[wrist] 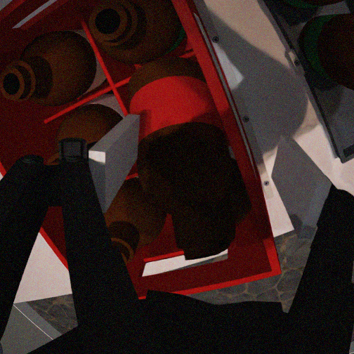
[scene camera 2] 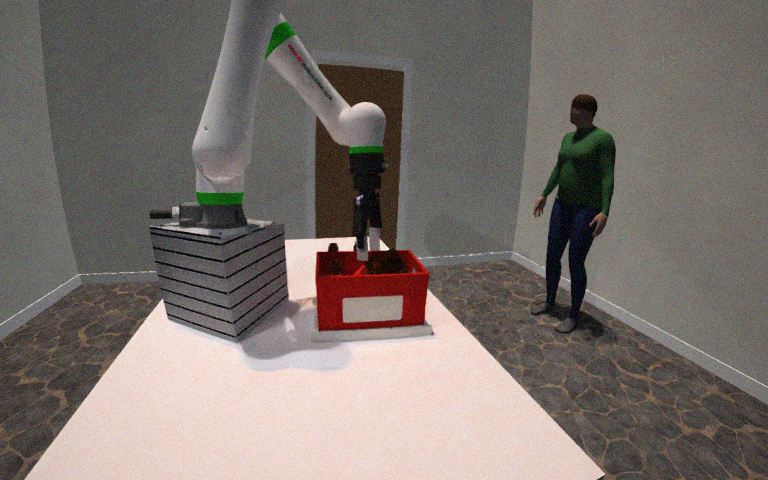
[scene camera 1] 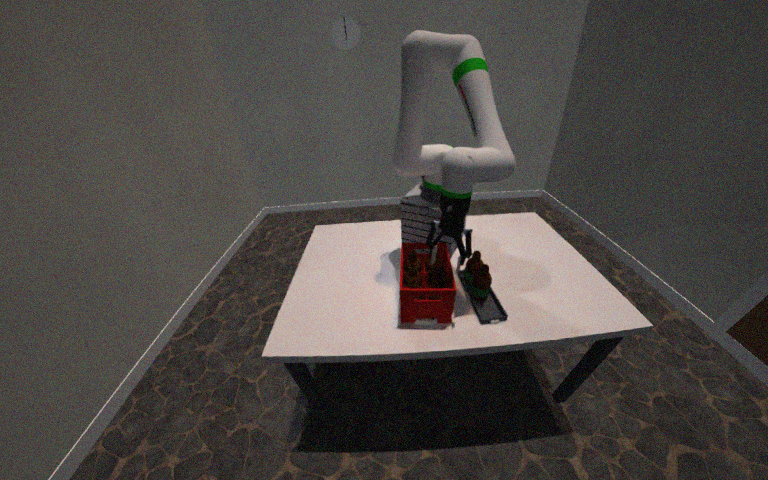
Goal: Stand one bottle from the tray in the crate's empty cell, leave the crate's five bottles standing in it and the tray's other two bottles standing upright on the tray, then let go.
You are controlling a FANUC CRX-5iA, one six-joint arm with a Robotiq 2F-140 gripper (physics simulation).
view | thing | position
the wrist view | gripper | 207, 145
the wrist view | bottle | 184, 167
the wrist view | bottle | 234, 206
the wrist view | bottle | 91, 121
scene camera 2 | gripper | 369, 255
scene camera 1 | gripper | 445, 266
